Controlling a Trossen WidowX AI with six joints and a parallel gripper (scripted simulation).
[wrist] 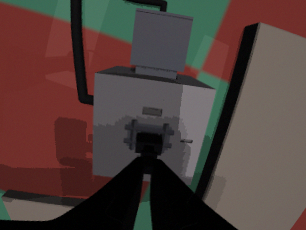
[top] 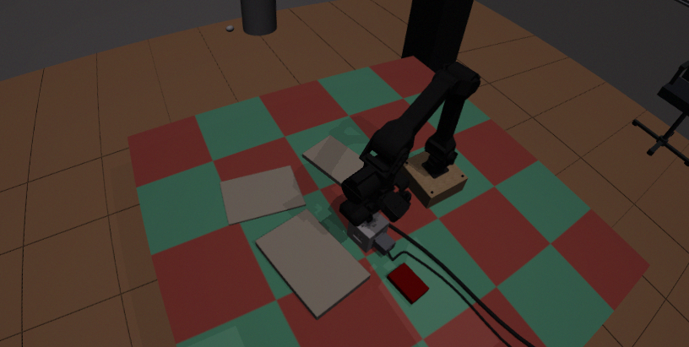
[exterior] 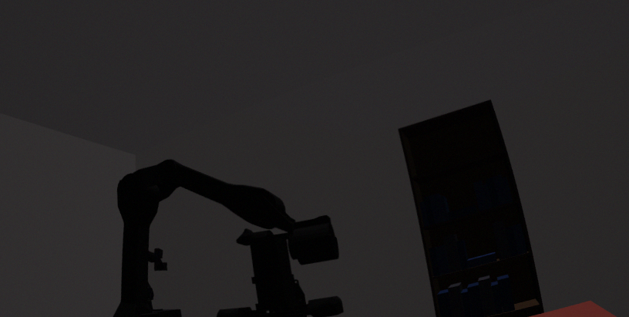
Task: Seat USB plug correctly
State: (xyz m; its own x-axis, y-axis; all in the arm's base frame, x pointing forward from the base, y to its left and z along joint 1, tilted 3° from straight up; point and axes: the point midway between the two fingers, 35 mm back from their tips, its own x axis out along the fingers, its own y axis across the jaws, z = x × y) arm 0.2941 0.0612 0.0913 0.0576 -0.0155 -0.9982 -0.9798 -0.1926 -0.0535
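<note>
Now: gripper tip 10 mm above the dark USB plug. From my gripper tip the other things lie so: red block: 180 mm to the left, 90 mm below, 10 mm behind.
</note>
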